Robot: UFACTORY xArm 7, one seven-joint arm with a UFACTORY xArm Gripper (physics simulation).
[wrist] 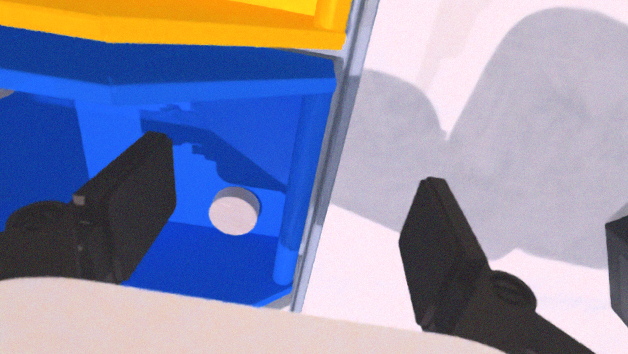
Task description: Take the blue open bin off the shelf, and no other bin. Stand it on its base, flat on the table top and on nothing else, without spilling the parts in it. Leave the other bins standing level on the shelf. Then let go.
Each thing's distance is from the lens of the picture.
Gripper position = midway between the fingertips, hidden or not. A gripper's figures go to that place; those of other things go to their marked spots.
my gripper [293, 190]: 12 cm
blue open bin [253, 117]: 15 cm
